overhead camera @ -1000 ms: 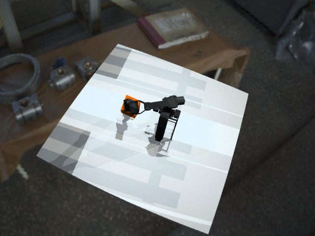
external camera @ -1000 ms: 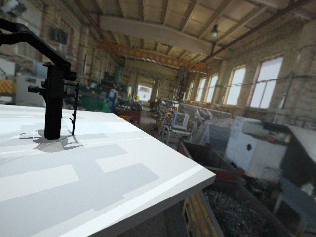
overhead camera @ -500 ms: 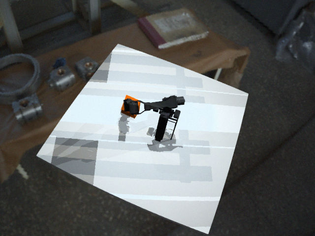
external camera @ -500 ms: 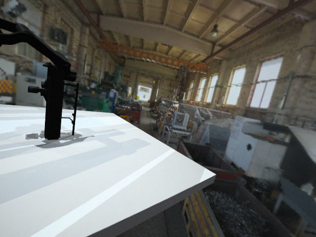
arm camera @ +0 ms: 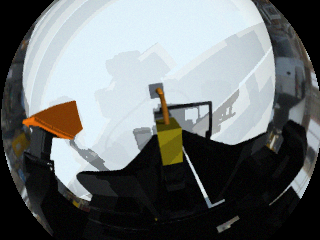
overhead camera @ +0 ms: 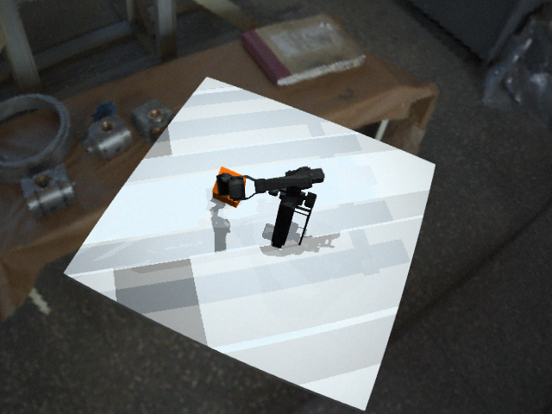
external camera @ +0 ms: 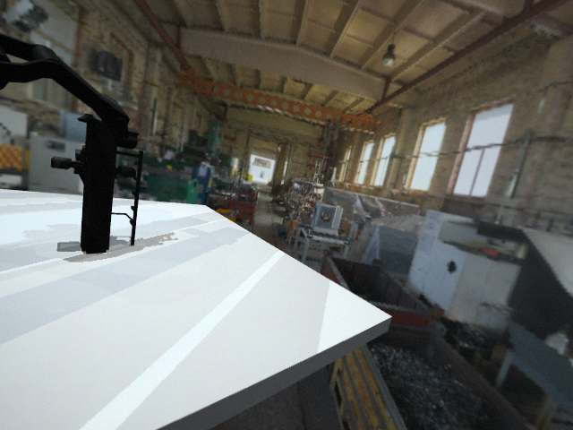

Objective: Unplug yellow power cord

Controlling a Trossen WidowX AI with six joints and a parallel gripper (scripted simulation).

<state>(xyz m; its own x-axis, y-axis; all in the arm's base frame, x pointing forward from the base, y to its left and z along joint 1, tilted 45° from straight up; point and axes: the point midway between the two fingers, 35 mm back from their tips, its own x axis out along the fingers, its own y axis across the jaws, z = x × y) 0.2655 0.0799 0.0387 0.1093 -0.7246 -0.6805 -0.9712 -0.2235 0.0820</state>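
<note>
The yellow plug lies 3 cm to the right of my gripper tip and 1 cm ahead of it.
</note>
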